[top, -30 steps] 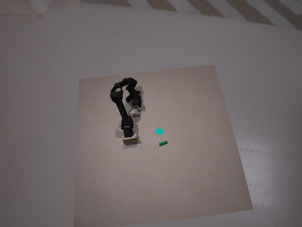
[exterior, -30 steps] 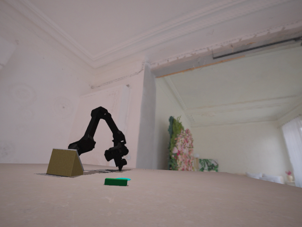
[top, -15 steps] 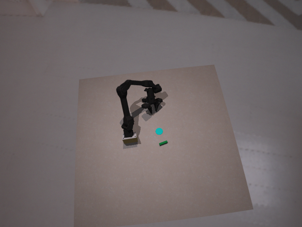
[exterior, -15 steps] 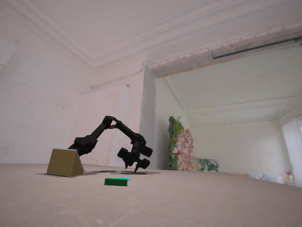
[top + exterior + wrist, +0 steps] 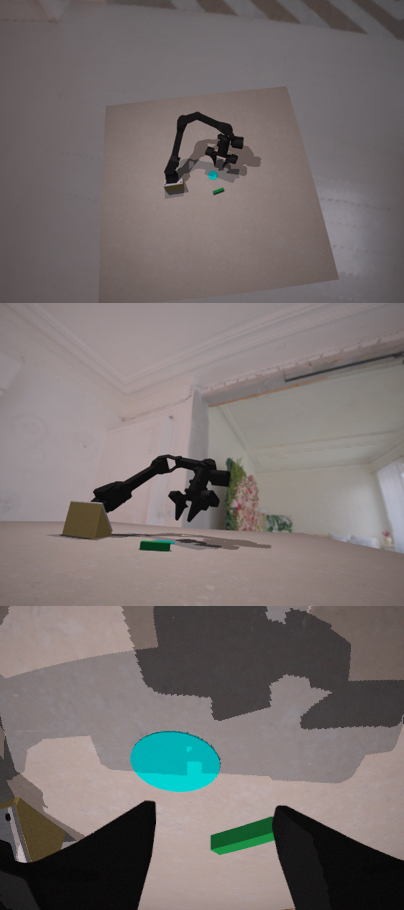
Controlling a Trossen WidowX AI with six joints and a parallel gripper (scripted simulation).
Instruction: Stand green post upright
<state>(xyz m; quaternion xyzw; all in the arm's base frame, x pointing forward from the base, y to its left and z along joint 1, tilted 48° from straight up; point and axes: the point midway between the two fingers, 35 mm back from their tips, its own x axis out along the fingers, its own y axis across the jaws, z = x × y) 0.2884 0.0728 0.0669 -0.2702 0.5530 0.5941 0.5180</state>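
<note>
My gripper tip is now 1 cm past the green post, 14 cm to the left of it and 5 cm above it. Round my gripper tip: cyan circle (4 cm behind, 3 cm to the right, 6 cm below).
</note>
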